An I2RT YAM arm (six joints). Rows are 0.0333 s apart.
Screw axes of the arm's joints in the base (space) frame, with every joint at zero. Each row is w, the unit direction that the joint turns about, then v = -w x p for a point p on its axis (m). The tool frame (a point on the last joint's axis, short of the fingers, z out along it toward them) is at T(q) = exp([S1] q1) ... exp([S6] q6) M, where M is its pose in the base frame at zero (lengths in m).
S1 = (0, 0, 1, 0.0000, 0.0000, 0.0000)
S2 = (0, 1, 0, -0.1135, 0.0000, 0.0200)
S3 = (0, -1, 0, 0.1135, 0.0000, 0.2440)
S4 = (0, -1, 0, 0.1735, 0.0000, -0.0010)
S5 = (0, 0, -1, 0.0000, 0.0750, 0.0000)
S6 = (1, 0, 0, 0.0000, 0.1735, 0.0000)
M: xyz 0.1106 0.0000 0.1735 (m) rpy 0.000 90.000 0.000 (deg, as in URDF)
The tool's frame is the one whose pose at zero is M.
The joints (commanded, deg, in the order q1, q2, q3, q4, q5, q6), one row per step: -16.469 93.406 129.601 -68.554 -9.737 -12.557; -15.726 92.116 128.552 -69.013 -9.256 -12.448; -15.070 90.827 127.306 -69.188 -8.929 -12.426; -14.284 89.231 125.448 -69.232 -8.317 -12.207; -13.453 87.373 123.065 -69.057 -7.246 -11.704; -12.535 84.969 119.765 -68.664 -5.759 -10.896; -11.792 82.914 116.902 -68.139 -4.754 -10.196; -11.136 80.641 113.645 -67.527 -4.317 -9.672; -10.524 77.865 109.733 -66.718 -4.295 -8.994
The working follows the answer.
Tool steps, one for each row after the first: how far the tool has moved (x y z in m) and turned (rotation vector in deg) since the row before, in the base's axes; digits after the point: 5 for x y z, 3 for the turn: -0.00578 0.00523 0.00059 -0.096 0.273 0.279; -0.00523 0.00456 0.00004 -0.116 0.173 0.369; -0.00573 0.00499 -0.00126 -0.059 0.366 0.154; -0.00618 0.00483 -0.00236 -0.064 0.446 -0.338; -0.00764 0.00508 -0.00418 -0.017 0.614 -0.765; -0.00635 0.00406 -0.00385 0.088 0.336 -0.480; -0.00695 0.00398 -0.00504 0.263 0.368 0.001; -0.00870 0.00421 -0.00636 0.605 0.269 0.209
Tool pose at each row, in the base's axes (x y z in m, rotation vector in deg; rounded; the steps above come from the unrounded poses): 0.27992 -0.07647 0.51175 -1.548 121.957 -6.753; 0.27414 -0.07124 0.51234 -1.920 122.214 -6.692; 0.26890 -0.06668 0.51238 -2.393 122.366 -6.600; 0.26317 -0.06169 0.51113 -2.617 122.721 -6.573; 0.25700 -0.05686 0.50877 -2.321 123.179 -6.840; 0.24936 -0.05178 0.50459 -1.549 123.822 -7.305; 0.24301 -0.04772 0.50073 -1.002 124.181 -7.490; 0.23606 -0.04374 0.49570 -0.877 124.565 -7.210; 0.22736 -0.03953 0.48934 -0.778 124.861 -6.437

